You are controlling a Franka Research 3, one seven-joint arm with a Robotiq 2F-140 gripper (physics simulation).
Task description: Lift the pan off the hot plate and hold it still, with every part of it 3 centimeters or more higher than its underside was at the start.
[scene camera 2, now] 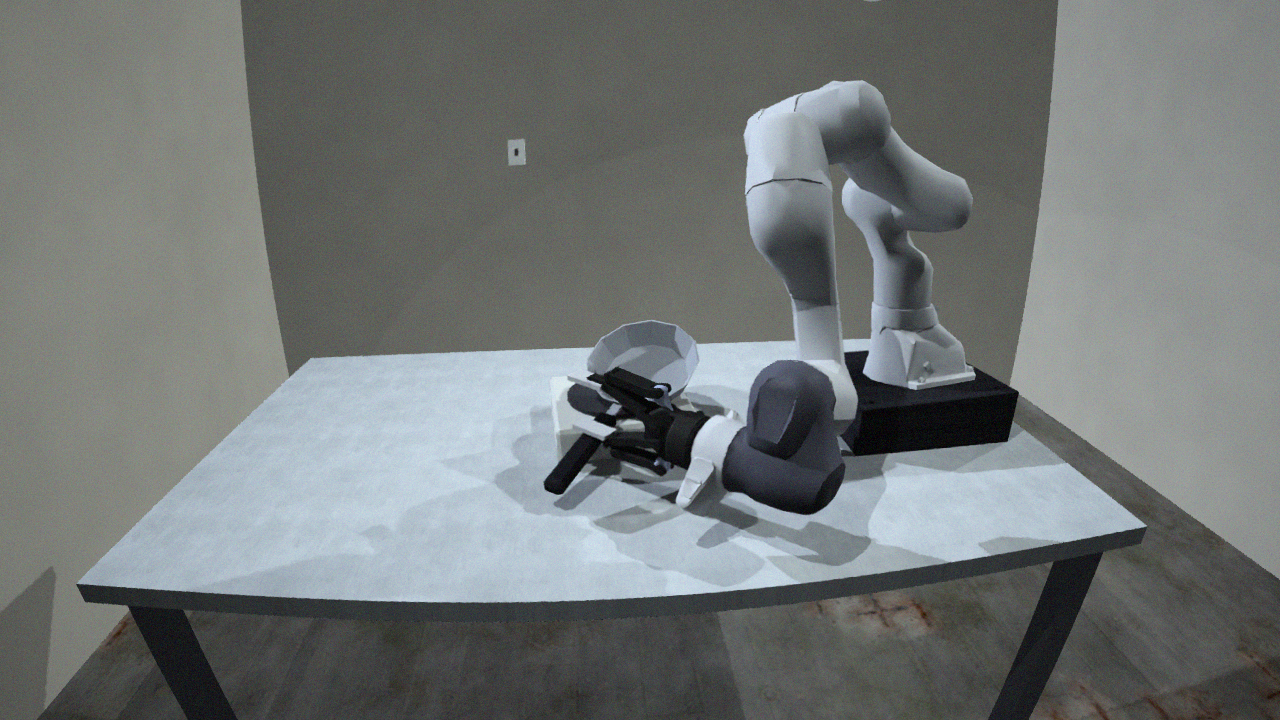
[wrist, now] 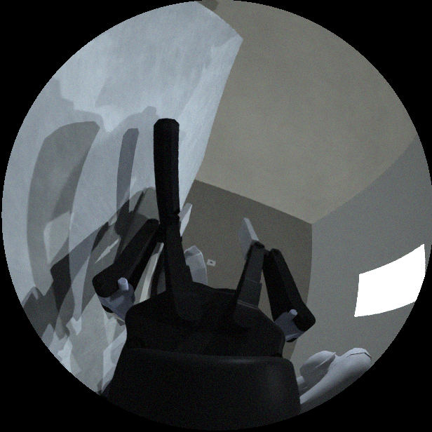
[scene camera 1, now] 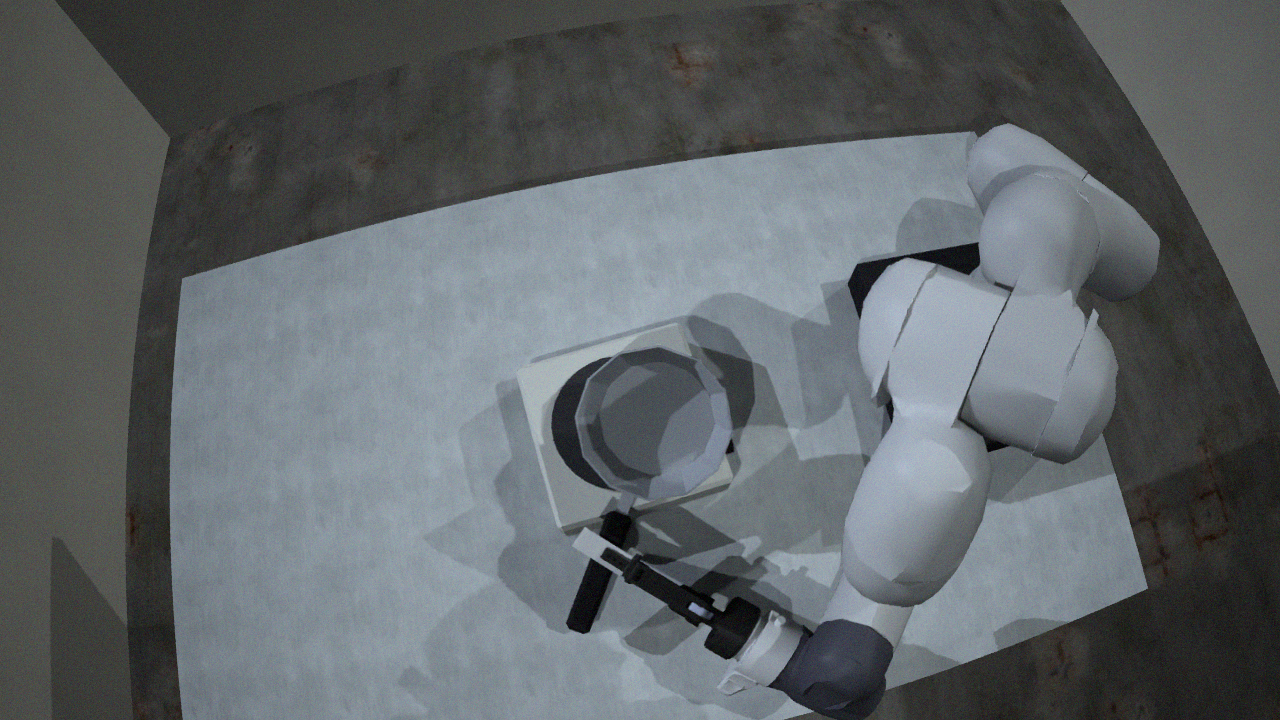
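Observation:
The grey pan [scene camera 1: 657, 420] [scene camera 2: 646, 351] [wrist: 196, 265] is tilted over the hot plate [scene camera 1: 572, 505] [scene camera 2: 561, 431], its bowl facing the front and its black handle [scene camera 1: 586, 601] [scene camera 2: 572, 465] [wrist: 166, 170] sloping down to the front left. The bowl is shifted right of the plate's dark disc. Whether the pan's underside touches the plate is hidden. My gripper [scene camera 1: 597, 548] [scene camera 2: 588, 404] [wrist: 215, 219] is open, one finger above the other. The lower fingertip is at the handle's upper part, which may rest on it; the upper fingertip is clear above. Nothing is clamped between them.
The white table [scene camera 1: 313, 402] [scene camera 2: 313, 537] carries the hot plate and the black base block [scene camera 2: 930, 422] of the arm at the right. The dark disc [scene camera 1: 568, 420] shows left of the pan. The forearm comes in from the right.

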